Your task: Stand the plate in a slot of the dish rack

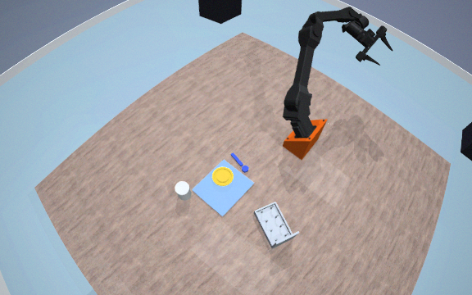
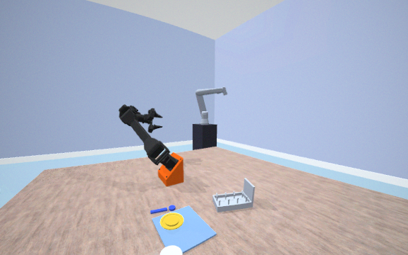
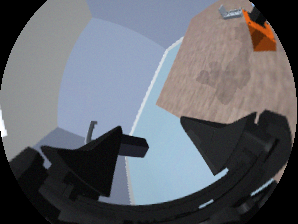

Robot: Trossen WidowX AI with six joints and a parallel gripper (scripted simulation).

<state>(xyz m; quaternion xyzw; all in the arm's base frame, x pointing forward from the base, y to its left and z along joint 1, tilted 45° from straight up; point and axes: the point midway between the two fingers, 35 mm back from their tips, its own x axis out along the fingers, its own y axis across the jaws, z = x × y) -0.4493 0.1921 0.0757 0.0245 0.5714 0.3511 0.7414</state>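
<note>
Right now the yellow plate is 73 cm ahead of my gripper tip, 24 cm to the right of it and 24 cm below it. The rest, counted from my gripper tip: grey dish rack 75 cm ahead, 2 cm to the right, 23 cm below; then blue spoon 65 cm ahead, 23 cm to the right, 25 cm below; then light blue mat 75 cm ahead, 22 cm to the right, 25 cm below.
</note>
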